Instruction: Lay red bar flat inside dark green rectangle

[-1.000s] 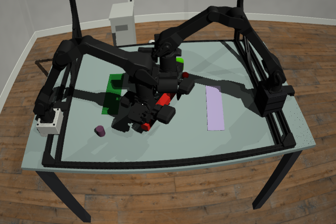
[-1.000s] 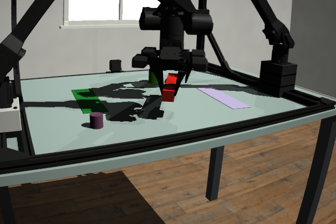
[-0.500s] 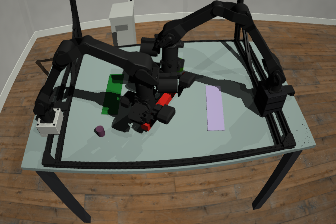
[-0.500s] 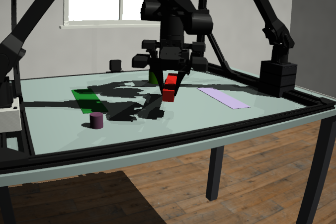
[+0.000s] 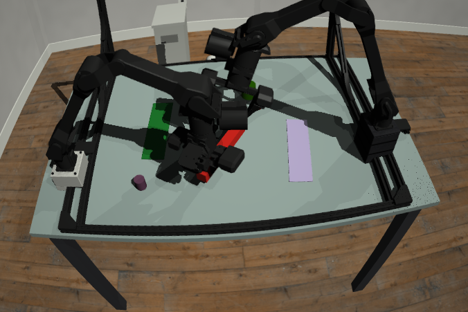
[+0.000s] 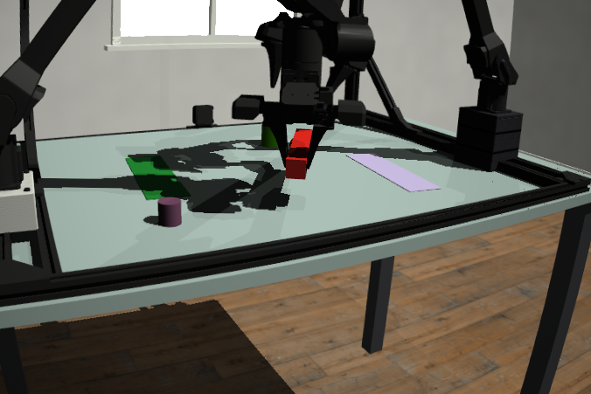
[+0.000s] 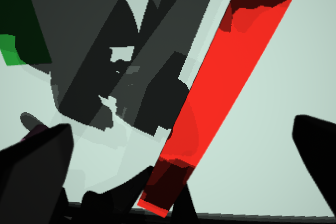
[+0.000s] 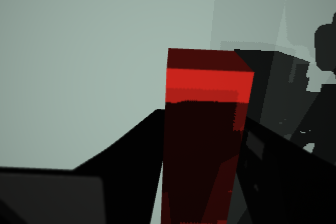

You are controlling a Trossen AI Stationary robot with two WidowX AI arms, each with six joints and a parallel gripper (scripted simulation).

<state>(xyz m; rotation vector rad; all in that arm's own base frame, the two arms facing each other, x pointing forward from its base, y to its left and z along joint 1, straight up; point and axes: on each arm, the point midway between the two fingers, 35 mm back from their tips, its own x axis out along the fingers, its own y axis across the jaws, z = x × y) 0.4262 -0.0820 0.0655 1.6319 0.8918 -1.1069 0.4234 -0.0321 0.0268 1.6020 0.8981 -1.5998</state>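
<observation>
My left gripper is now 50 mm short of the red bar, 30 mm to the left of it and 110 mm above it. Also, from my left hand: bright green cylinder 250 mm behind, 80 mm to the left, 160 mm below; then dark red ball 180 mm behind, 100 mm to the left, 170 mm below; then lavender rectangle 10 mm ahead, 190 mm to the left, 180 mm below.
The red bar lies 60 mm behind my right hand, 40 mm to the left of it and 30 mm below it. From my right hand the other things lie so: purple cylinder: 190 mm to the right, 80 mm below, 10 mm behind; dark green rectangle: 240 mm behind, 150 mm to the right, 100 mm below; lavender rectangle: 270 mm to the left, 100 mm below, 100 mm behind.
</observation>
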